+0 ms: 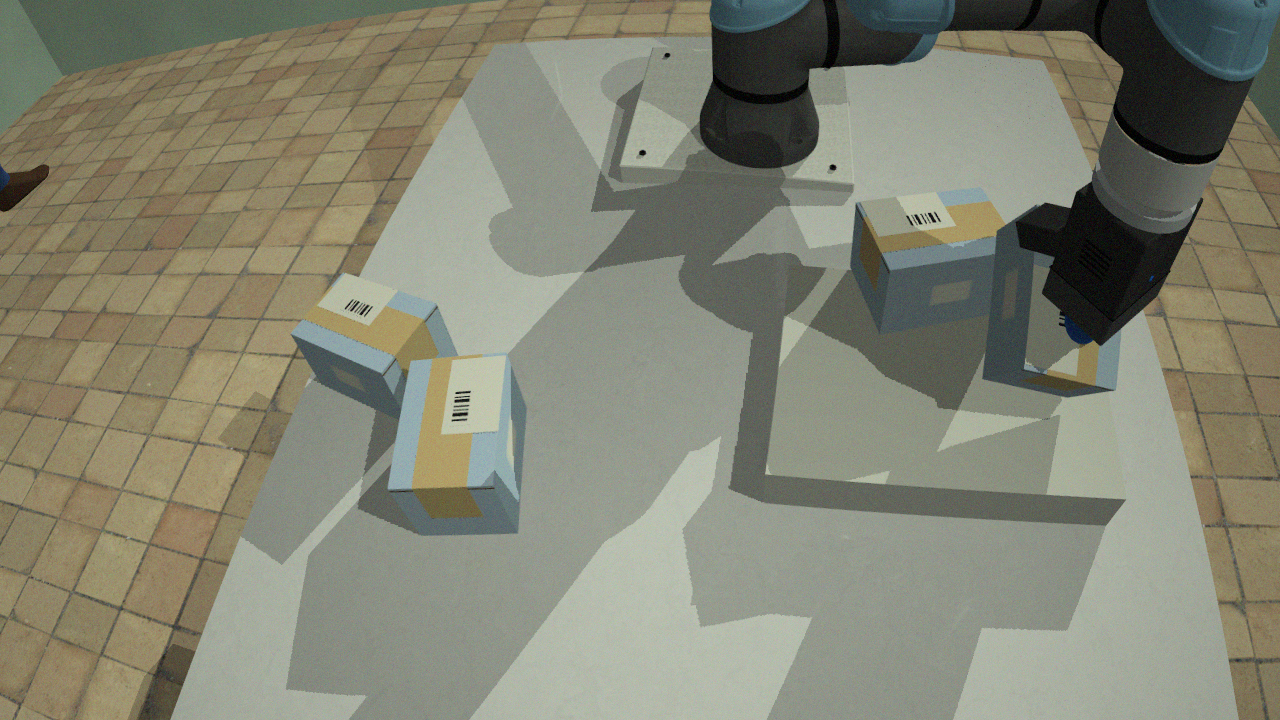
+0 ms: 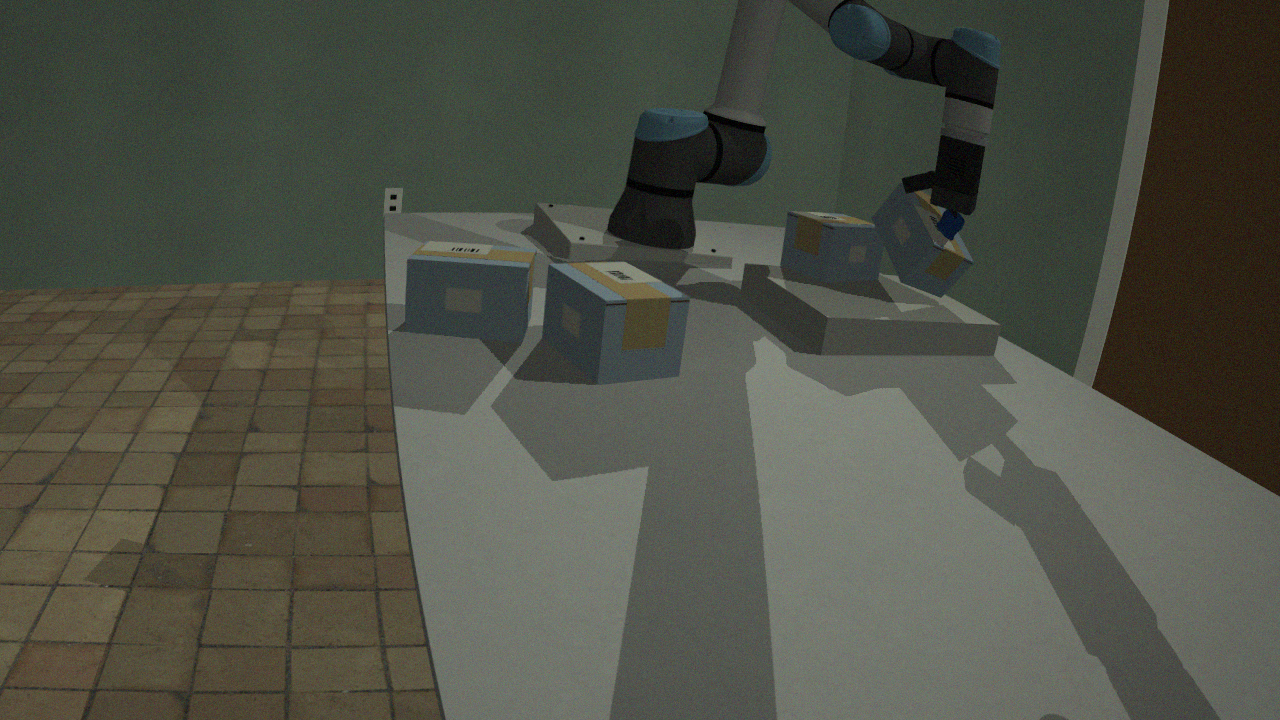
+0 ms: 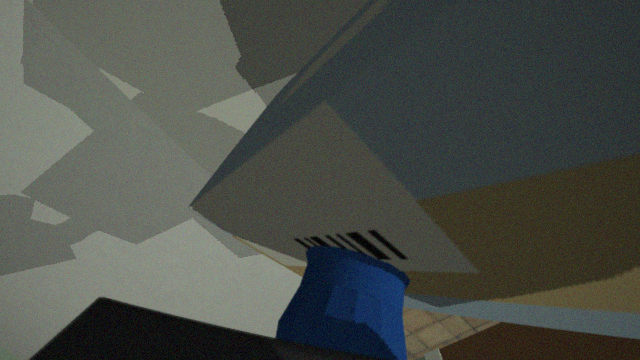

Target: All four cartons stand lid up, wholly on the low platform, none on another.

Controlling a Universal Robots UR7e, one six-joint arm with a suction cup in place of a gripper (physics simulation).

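Pixels of known places: hand, tool point: (image 1: 1083, 334) (image 2: 947, 238) (image 3: 349, 263); arm's base, link origin: (image 1: 759, 130) (image 2: 650, 236).
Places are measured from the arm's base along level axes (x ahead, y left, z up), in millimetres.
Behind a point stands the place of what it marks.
Note:
My suction cup (image 1: 1078, 329) (image 2: 950, 223) (image 3: 352, 257) is against the labelled lid of a blue carton (image 1: 1006, 304) {x 387, y 231, z 110 mm} (image 2: 905, 237) {x 397, y 231, z 112 mm} (image 3: 500, 100), which hangs steeply tilted at the right side of the low platform (image 1: 895, 501) {x 513, y 145, z -3 mm} (image 2: 904, 337) {x 514, y 161, z 1 mm}. Whether its lower edge touches the platform is unclear. A second carton (image 1: 935, 291) {x 339, y 178, z 71 mm} (image 2: 830, 252) {x 353, y 131, z 69 mm} stands lid up at the platform's back, close beside the tilted one. A third carton (image 1: 384, 333) {x 412, y -329, z 60 mm} (image 2: 469, 291) {x 440, y -373, z 28 mm} and a fourth carton (image 1: 440, 447) {x 530, y -229, z 60 mm} (image 2: 617, 313) {x 573, y -251, z 47 mm} stand lid up on the table, close together at the left.
The white table (image 1: 581, 644) {x 654, y -99, z -24 mm} (image 2: 537, 582) {x 870, y -392, z -24 mm} carries everything. The arm's base plate (image 1: 662, 134) {x 21, y -121, z 5 mm} (image 2: 554, 234) {x -21, y -165, z -7 mm} lies at the back middle, behind the platform and left of it. The third carton stands near the table's left edge. Strong arm shadows cross the table and platform.

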